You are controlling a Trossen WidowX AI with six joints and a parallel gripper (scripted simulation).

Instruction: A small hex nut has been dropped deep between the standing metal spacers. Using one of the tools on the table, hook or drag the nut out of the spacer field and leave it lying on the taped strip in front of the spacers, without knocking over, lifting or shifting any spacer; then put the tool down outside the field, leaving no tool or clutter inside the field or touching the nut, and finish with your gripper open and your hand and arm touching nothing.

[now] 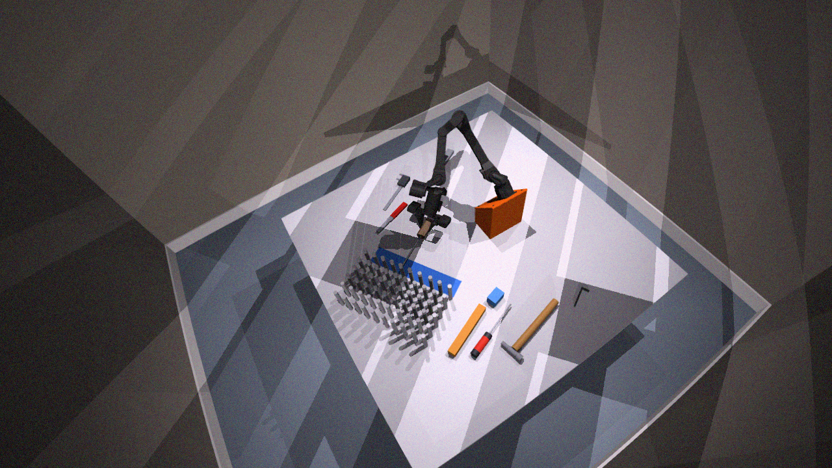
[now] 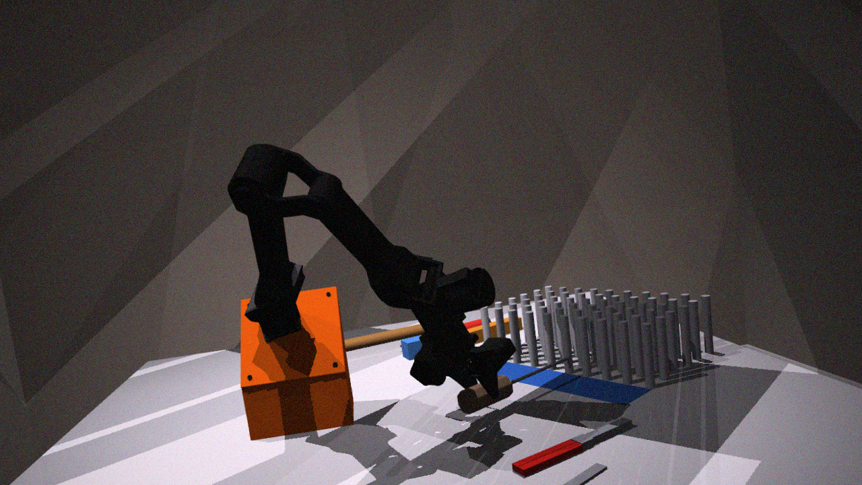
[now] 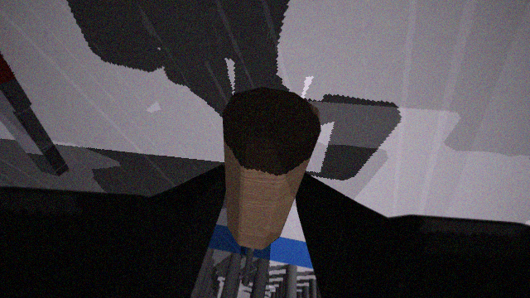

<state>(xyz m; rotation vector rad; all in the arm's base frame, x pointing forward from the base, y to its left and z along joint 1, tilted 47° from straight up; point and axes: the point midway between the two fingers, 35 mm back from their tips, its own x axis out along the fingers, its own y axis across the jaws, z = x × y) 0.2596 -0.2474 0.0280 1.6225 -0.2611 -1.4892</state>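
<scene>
My gripper tip is 160 mm short of the blue taped strip, 110 mm to the right of it and 30 mm above it. The rest, counted from my gripper tip: hex nut: 330 mm ahead, 140 mm to the left, 30 mm below; then grey bar: 350 mm behind, 280 mm to the right, 20 mm below; then blue block: 430 mm to the left, 10 mm below.
</scene>
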